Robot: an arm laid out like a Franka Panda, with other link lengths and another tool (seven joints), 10 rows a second.
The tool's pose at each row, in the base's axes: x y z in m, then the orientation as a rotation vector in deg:
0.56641 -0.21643 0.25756 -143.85 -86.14 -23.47
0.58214 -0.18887 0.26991 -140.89 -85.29 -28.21
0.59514 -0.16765 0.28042 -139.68 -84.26 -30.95
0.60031 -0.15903 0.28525 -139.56 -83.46 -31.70
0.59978 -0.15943 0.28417 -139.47 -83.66 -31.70
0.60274 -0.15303 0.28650 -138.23 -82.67 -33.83
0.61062 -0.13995 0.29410 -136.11 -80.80 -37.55
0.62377 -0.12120 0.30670 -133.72 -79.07 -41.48
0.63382 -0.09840 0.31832 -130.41 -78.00 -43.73
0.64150 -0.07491 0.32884 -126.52 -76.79 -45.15
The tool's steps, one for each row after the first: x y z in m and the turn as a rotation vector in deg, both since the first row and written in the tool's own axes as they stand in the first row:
0.03402 0.00073 -0.00128 0.23 4.12 -0.55
0.06094 0.00206 -0.00308 0.09 6.41 -0.41
0.07201 0.00249 -0.00436 0.05 7.09 0.01
0.07109 0.00223 -0.00353 0.05 7.07 -0.14
0.07850 0.00180 -0.00342 0.16 9.06 0.01
0.09540 0.00248 -0.00561 0.28 12.56 0.36
0.12102 0.00506 -0.01010 0.32 16.25 0.52
0.14830 0.00302 -0.01289 1.65 19.45 0.16
0.17472 -0.00141 -0.01477 3.84 22.66 -0.21

